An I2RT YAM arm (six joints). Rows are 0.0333 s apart.
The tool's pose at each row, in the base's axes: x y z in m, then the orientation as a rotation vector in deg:
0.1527 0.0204 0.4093 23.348 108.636 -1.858
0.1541 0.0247 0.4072 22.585 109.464 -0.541
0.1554 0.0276 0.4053 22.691 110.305 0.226
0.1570 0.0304 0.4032 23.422 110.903 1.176
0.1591 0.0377 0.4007 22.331 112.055 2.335
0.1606 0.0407 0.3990 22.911 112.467 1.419
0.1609 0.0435 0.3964 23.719 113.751 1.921
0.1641 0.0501 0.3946 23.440 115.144 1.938
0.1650 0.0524 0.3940 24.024 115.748 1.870
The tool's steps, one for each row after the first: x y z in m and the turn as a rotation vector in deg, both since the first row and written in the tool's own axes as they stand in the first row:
0.0026 0.0041 0.0011 -1.207 0.907 -0.017
0.0048 0.0069 0.0023 -1.594 1.853 0.291
0.0069 0.0096 0.0039 -1.814 2.663 1.149
0.0105 0.0166 0.0051 -3.026 3.842 0.780
0.0124 0.0196 0.0064 -2.072 4.168 0.672
0.0155 0.0219 0.0070 -1.873 5.591 1.253
0.0179 0.0287 0.0092 -1.875 6.920 0.855
0.0188 0.0310 0.0097 -1.476 7.566 1.120

